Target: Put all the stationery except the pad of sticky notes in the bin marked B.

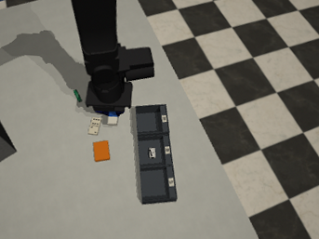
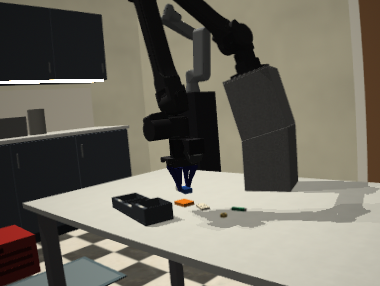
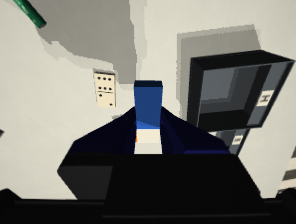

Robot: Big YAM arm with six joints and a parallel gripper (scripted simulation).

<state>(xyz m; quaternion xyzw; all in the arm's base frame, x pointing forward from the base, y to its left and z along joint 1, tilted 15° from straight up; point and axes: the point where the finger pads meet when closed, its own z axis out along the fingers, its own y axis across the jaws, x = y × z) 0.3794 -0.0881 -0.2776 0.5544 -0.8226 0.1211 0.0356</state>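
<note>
The dark bin lies 70 mm ahead of my hand, 120 mm to the right of it and 50 mm below it. The rest, counted from my hand: eraser (10 mm to the right); then domino (60 mm behind, 20 mm to the left, 70 mm below); then orange sticky-note pad (60 mm behind, 60 mm to the right, 70 mm below).
</note>
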